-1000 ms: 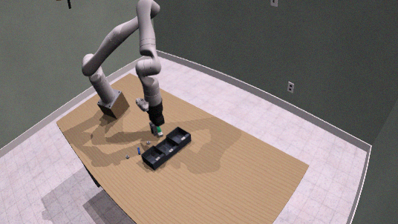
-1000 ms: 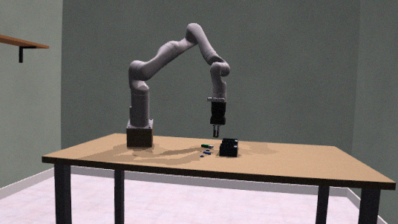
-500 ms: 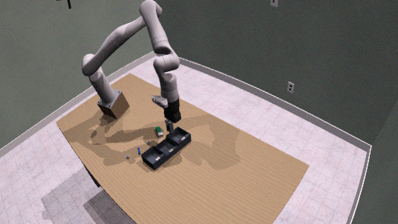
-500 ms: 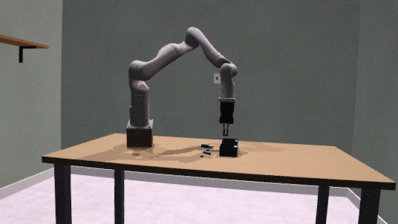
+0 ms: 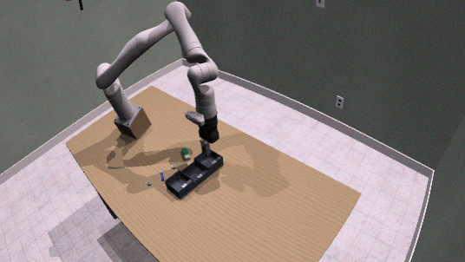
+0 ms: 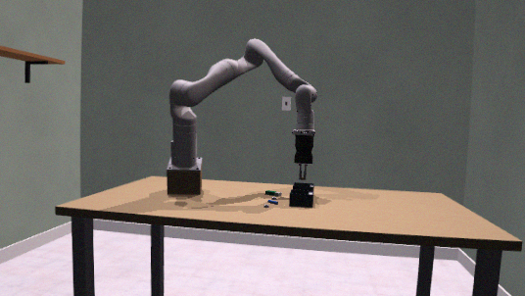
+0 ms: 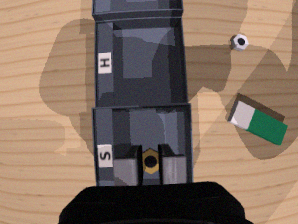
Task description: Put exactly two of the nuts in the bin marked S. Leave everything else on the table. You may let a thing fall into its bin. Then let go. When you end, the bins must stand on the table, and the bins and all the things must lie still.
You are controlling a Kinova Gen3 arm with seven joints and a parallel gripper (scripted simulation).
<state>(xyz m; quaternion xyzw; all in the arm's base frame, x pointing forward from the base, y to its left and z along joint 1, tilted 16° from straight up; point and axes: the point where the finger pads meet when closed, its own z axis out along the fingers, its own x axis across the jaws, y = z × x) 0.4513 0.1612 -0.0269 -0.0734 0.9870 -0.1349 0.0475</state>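
Right now my hand is 190 mm to the left of the blue rod, 80 mm above it and 70 mm past it. Round my hand: bin 80 mm to the right, 60 mm below, 20 mm ahead; brass-coloured nut 20 mm below.
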